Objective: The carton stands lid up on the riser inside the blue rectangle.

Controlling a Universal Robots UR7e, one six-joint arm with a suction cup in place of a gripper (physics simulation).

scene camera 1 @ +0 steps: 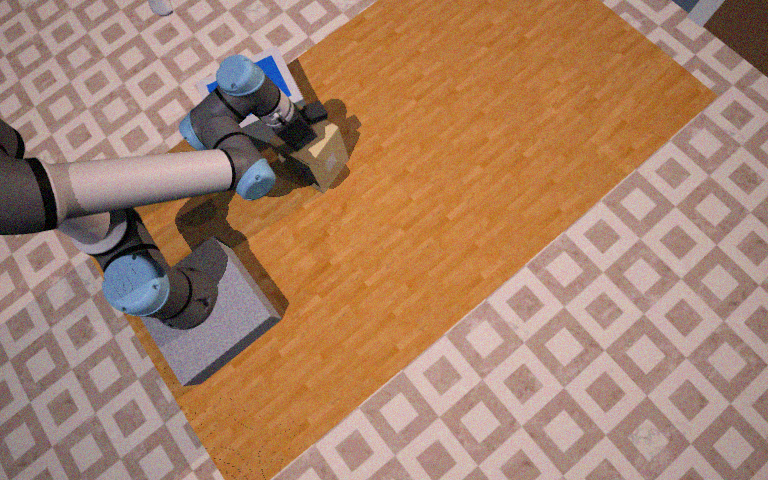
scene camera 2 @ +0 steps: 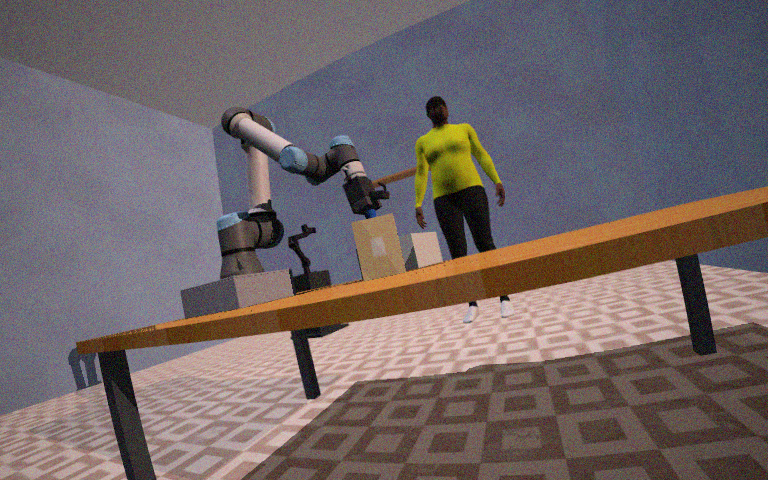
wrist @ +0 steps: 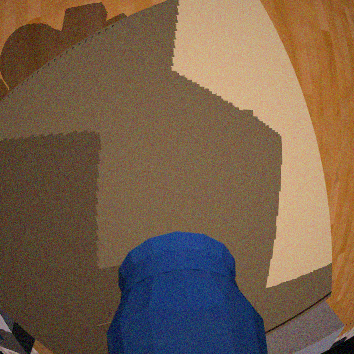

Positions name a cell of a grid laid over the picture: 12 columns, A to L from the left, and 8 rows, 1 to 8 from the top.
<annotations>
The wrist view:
my suction cup: G7
tan carton: F3, gripped by my suction cup
</annotations>
